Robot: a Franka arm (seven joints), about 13 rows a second.
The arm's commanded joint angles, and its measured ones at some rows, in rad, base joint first. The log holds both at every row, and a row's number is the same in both.
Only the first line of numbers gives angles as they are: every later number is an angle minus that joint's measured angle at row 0.
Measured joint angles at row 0:
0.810 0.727 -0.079 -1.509 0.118 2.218 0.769
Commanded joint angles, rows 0 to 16:
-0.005 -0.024 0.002 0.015 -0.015 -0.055 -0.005
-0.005 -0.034 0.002 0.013 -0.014 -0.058 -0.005
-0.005 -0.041 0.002 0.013 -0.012 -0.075 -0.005
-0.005 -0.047 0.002 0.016 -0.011 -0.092 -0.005
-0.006 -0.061 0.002 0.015 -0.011 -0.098 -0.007
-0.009 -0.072 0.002 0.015 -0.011 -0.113 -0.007
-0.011 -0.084 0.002 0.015 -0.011 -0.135 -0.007
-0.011 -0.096 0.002 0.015 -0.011 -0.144 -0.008
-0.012 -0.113 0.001 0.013 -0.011 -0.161 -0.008
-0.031 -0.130 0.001 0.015 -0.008 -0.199 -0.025
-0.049 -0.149 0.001 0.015 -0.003 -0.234 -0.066
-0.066 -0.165 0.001 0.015 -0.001 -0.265 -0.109
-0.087 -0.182 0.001 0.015 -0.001 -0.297 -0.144
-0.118 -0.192 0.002 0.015 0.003 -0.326 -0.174
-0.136 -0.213 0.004 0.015 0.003 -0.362 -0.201
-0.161 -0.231 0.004 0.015 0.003 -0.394 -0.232
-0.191 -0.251 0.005 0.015 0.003 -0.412 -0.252
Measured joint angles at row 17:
-0.148 -0.211 -0.005 0.011 0.000 -0.356 -0.213
